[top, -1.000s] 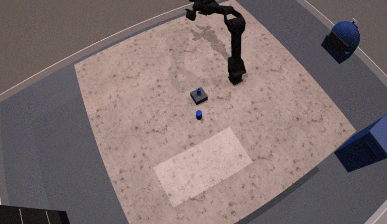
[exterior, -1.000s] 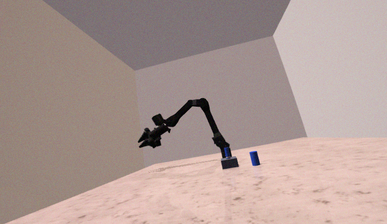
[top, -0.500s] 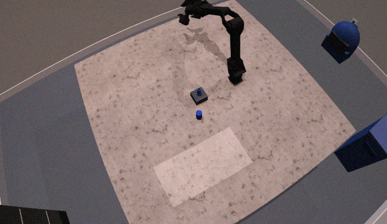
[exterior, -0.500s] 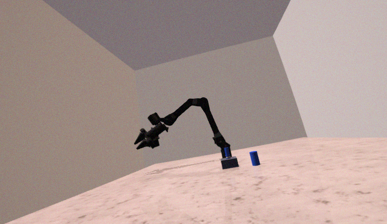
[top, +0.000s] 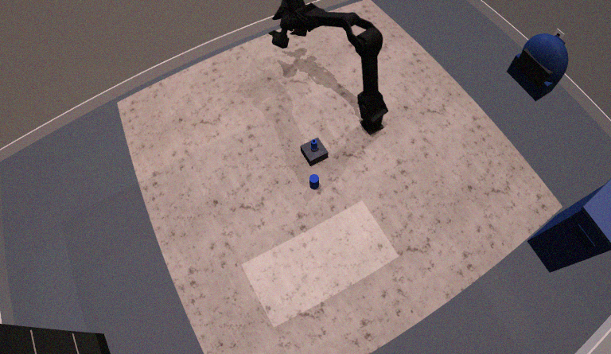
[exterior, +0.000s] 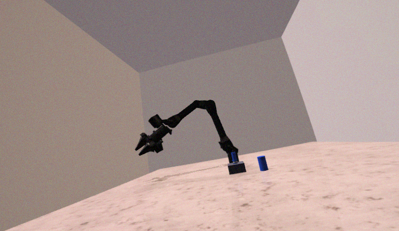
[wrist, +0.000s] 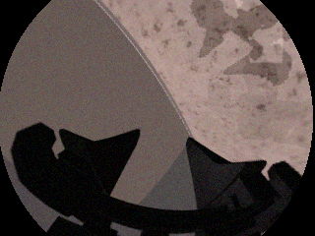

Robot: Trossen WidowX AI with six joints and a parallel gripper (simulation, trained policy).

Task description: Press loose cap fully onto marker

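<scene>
The blue cap is 61 cm to the left of my gripper tip, 15 cm ahead of it and 13 cm below it. From my gripper tip the other things lie so: dark grey holder block 51 cm to the left, 14 cm below, 10 cm ahead.
</scene>
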